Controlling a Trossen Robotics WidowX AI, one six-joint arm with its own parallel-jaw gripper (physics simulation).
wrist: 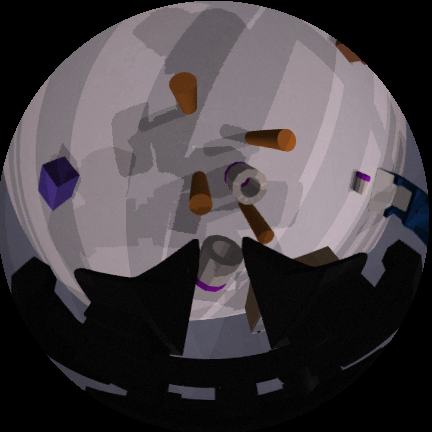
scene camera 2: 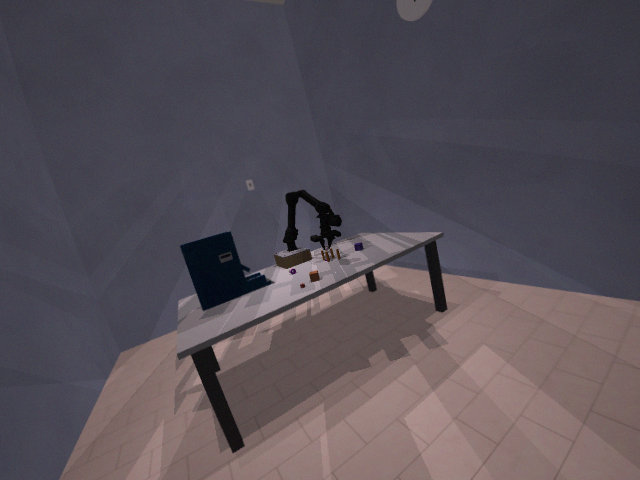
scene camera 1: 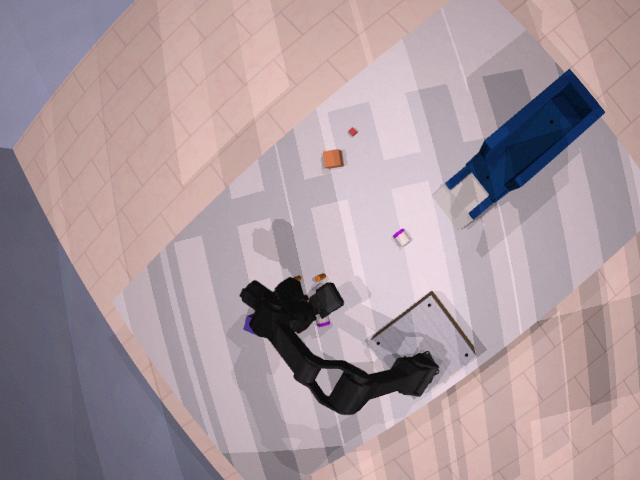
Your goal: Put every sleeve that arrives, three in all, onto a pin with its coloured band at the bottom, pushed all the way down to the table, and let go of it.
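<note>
My gripper (wrist: 220, 243) (scene camera 2: 326, 246) is shut on a pale grey sleeve (wrist: 218, 262) (scene camera 1: 322, 319), held above the table with its purple band on the lower end. Several orange-brown pins (wrist: 183, 92) (scene camera 1: 320, 277) (scene camera 2: 338, 253) stand upright in front of the fingers in the wrist view. A second sleeve (wrist: 250, 185) stands upright among the pins, purple band at the bottom, with no pin showing in its hole. A third sleeve (scene camera 1: 402, 238) (wrist: 360, 184) (scene camera 2: 292, 271) lies on its side near the blue chute, with a purple band at one end. The arm hides part of the pin area in the first scene view.
The blue chute (scene camera 1: 537, 170) (scene camera 2: 211, 268) has a pale ramp (scene camera 1: 448, 202) at its mouth. A brown-sided box (scene camera 2: 293, 259) (scene camera 1: 439, 330) is beside the arm's base. A purple cube (scene camera 1: 248, 324) (wrist: 58, 184), an orange cube (scene camera 1: 332, 158) (scene camera 2: 314, 275) and a small red cube (scene camera 1: 352, 131) sit on the table.
</note>
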